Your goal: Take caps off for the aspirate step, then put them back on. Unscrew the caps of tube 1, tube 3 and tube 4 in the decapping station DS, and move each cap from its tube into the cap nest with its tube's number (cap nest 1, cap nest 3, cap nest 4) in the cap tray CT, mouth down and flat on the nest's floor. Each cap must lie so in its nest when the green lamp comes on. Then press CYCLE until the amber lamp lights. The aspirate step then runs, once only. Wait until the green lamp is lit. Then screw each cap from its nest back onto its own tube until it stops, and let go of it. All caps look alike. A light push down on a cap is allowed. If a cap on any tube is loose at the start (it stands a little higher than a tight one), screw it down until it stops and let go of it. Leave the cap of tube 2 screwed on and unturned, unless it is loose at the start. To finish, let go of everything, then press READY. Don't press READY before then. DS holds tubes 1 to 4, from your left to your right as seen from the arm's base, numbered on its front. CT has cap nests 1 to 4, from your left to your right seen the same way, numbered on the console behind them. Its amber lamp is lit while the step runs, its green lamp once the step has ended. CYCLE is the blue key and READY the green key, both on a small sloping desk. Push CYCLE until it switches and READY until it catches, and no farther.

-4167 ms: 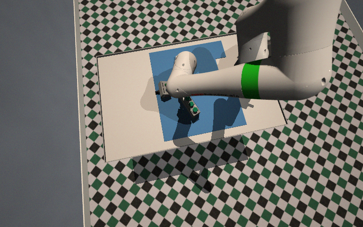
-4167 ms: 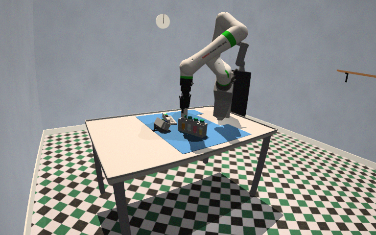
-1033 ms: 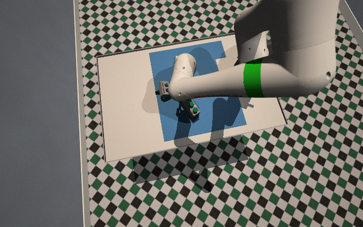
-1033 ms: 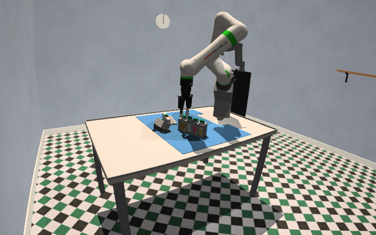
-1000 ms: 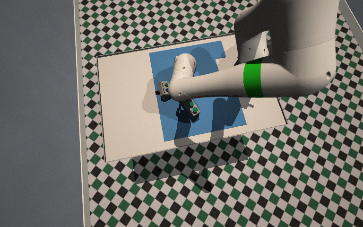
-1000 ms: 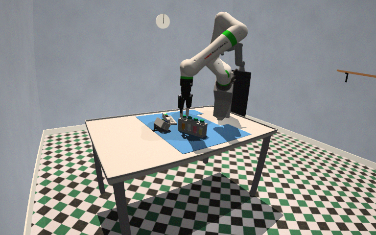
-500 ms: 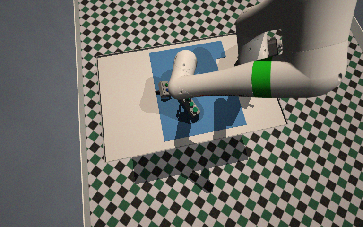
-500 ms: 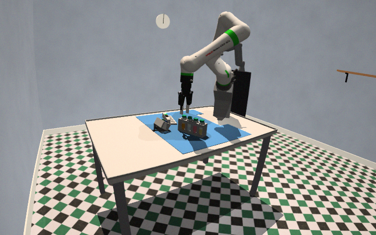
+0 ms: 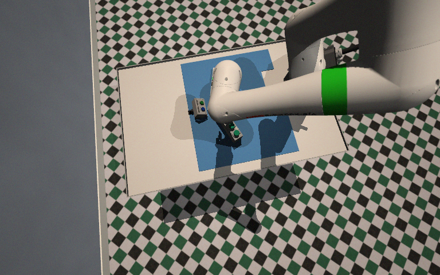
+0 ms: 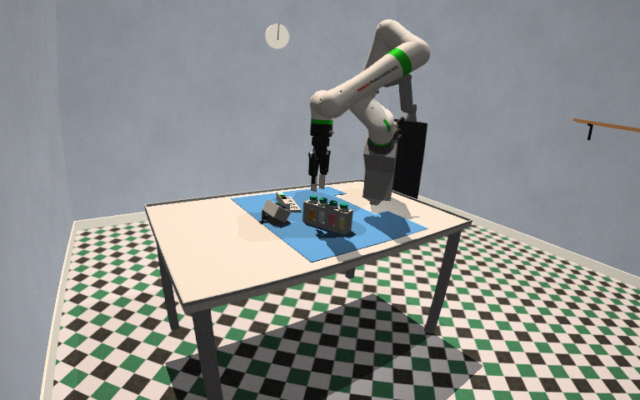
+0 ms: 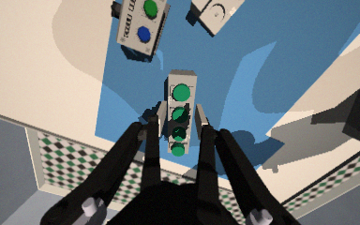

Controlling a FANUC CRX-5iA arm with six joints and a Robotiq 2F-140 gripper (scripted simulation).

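The green ready key lies 15 cm ahead of my hand, 12 cm below it and 9 cm to the right of it. Also, from my hand: table edge 54 cm to the right, 18 cm below, 9 cm ahead; then sloping key desk 16 cm ahead, 13 cm below, 7 cm to the right; then blue cycle key 14 cm ahead, 12 cm below, 5 cm to the right.
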